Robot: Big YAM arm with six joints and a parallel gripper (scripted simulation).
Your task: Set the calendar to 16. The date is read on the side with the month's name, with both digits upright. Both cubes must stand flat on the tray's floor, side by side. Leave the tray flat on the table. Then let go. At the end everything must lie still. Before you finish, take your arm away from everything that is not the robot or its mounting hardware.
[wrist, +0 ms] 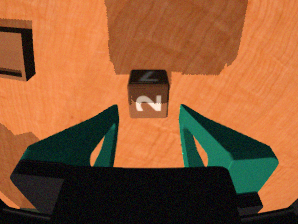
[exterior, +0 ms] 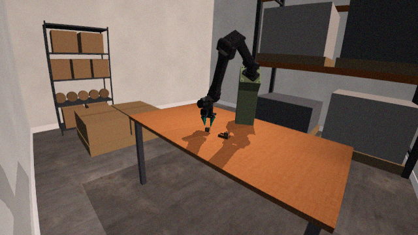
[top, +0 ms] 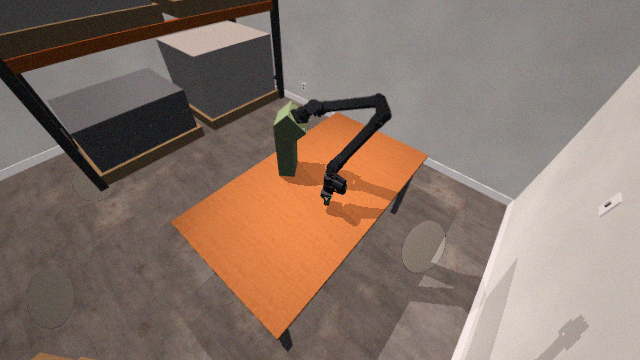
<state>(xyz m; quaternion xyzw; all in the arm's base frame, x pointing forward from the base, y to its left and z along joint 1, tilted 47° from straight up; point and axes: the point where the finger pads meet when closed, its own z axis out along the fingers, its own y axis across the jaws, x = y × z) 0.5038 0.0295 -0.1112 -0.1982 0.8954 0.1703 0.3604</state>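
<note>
Right now my hand is 4 cm above the brown calendar cube. From my hand the other things lie so: dark calendar tray 5 cm behind, 14 cm to the left, 4 cm below.
</note>
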